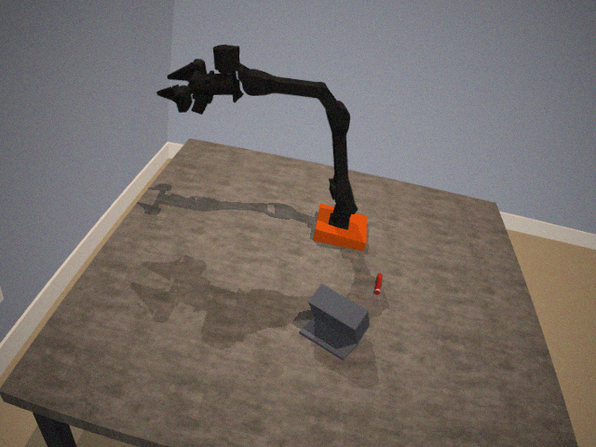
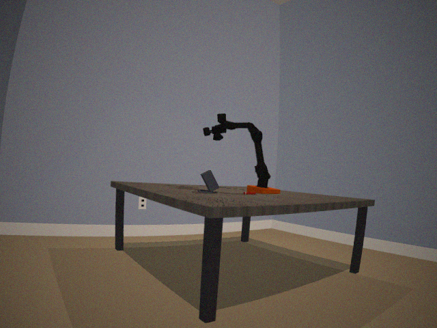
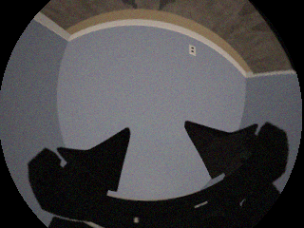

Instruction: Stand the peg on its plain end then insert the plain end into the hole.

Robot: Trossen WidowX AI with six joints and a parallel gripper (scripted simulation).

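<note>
Now: the red peg 13 cm ahead of my gripper tip, 70 cm to the left of it and 41 cm below it. Also, from my gripper tip: grey sloped panel (33 cm ahead, 59 cm to the left, 35 cm below); flat grey foot plate (35 cm ahead, 58 cm to the left, 42 cm below).
</note>
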